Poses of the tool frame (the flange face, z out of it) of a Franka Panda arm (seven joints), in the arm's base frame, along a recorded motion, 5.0 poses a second.
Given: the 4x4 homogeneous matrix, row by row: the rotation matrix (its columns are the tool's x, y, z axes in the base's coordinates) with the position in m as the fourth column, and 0 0 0 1 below. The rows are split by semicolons.
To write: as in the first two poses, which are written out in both.
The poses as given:
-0.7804 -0.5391 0.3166 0.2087; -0.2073 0.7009 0.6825 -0.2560; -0.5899 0.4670 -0.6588 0.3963; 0 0 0 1
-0.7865 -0.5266 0.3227 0.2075; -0.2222 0.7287 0.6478 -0.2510; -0.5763 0.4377 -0.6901 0.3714; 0 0 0 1
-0.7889 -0.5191 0.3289 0.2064; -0.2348 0.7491 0.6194 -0.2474; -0.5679 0.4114 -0.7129 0.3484; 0 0 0 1
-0.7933 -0.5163 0.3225 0.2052; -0.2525 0.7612 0.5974 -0.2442; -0.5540 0.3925 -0.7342 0.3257; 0 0 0 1
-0.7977 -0.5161 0.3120 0.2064; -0.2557 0.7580 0.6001 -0.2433; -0.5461 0.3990 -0.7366 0.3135; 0 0 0 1
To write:
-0.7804 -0.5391 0.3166 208.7; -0.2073 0.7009 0.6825 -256.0; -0.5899 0.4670 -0.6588 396.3; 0 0 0 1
-0.7865 -0.5266 0.3227 207.5; -0.2222 0.7287 0.6478 -251.0; -0.5763 0.4377 -0.6901 371.4; 0 0 0 1
-0.7889 -0.5191 0.3289 206.4; -0.2348 0.7491 0.6194 -247.4; -0.5679 0.4114 -0.7129 348.4; 0 0 0 1
-0.7933 -0.5163 0.3225 205.2; -0.2525 0.7612 0.5974 -244.2; -0.5540 0.3925 -0.7342 325.7; 0 0 0 1
-0.7977 -0.5161 0.3120 206.4; -0.2557 0.7580 0.6001 -243.3; -0.5461 0.3990 -0.7366 313.5; 0 0 0 1

